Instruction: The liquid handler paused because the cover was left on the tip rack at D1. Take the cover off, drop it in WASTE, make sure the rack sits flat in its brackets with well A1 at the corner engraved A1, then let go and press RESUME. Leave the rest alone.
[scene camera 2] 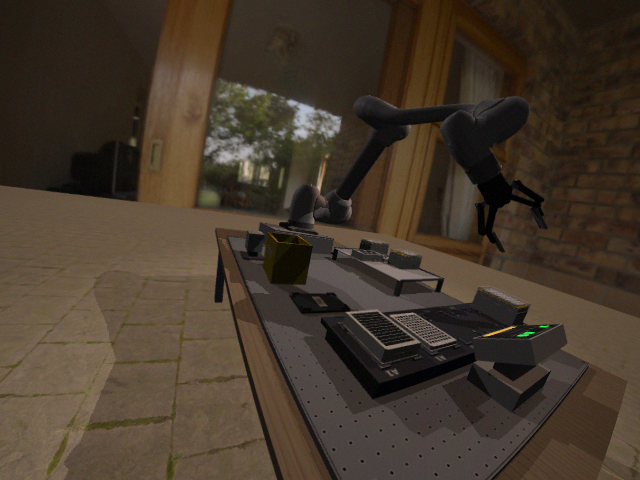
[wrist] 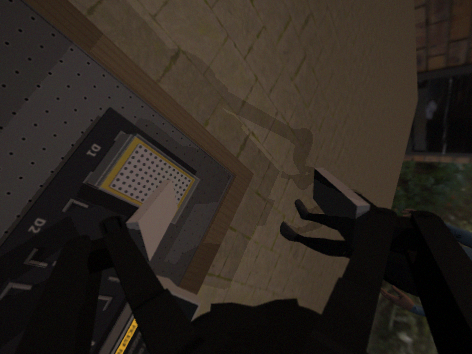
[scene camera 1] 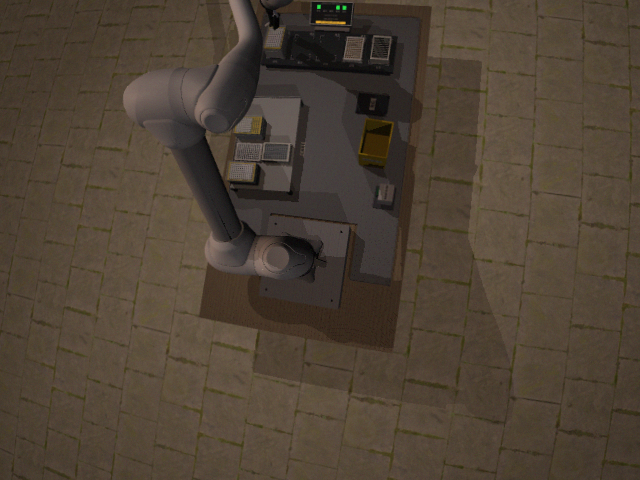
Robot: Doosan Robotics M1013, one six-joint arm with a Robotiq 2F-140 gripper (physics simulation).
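Where they show: gripper, between the fingertips: (scene camera 2: 522, 239) (wrist: 243, 189) (scene camera 1: 258, 8); arm's base, origin of its link: (scene camera 2: 299, 230).
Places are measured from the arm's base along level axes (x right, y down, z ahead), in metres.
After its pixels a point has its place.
My gripper (scene camera 2: 518, 231) @[y -0.209, x -0.376, z 0.967 m] (wrist: 243, 189) @[y -0.209, x -0.376, z 0.967 m] is wide open and empty, tilted high above the deck's D1 end; the arm partly hides it in scene camera 1. The tip rack (scene camera 1: 275, 37) @[y -0.036, x -0.349, z 0.966 m] (scene camera 2: 500, 303) @[y -0.017, x -0.314, z 0.989 m] (wrist: 149, 172) @[y -0.037, x -0.362, z 0.952 m], white with a yellow rim, stands at D1. A greyish, clear-looking cover (wrist: 191, 176) @[y -0.034, x -0.399, z 1.015 m] shows around its edges; its outline is faint. In the wrist view the left finger overlaps the rack's near corner. I cannot tell whether the rack sits flat, nor read A1 at D1. The yellow bin (scene camera 1: 371, 158) @[y -0.026, x 0.209, z 0.470 m] (scene camera 2: 286, 263) @[y 0.013, x 0.227, z 0.631 m] stands upright; its label is unreadable.
A screen unit (scene camera 1: 330, 14) @[y -0.028, x -0.122, z 1.126 m] (scene camera 2: 532, 345) @[y -0.047, x -0.026, z 1.186 m] with green lights stands behind the black deck (scene camera 1: 315, 65) @[y 0.037, x -0.148, z 0.895 m] (scene camera 2: 379, 379) @[y 0.037, x 0.196, z 1.101 m] (wrist: 95, 127) @[y 0.037, x -0.380, z 0.872 m]. Two light racks sit at its other end. A black pad (scene camera 1: 381, 105) @[y 0.075, x 0.194, z 0.766 m] (scene camera 2: 336, 303) @[y 0.075, x 0.106, z 0.778 m], a small box (scene camera 1: 385, 193) @[y -0.021, x 0.296, z 0.337 m] (scene camera 2: 254, 240) @[y 0.006, x 0.302, z 0.377 m] and a raised shelf (scene camera 1: 281, 111) @[y 0.024, x -0.245, z 0.633 m] with several racks stand nearby.
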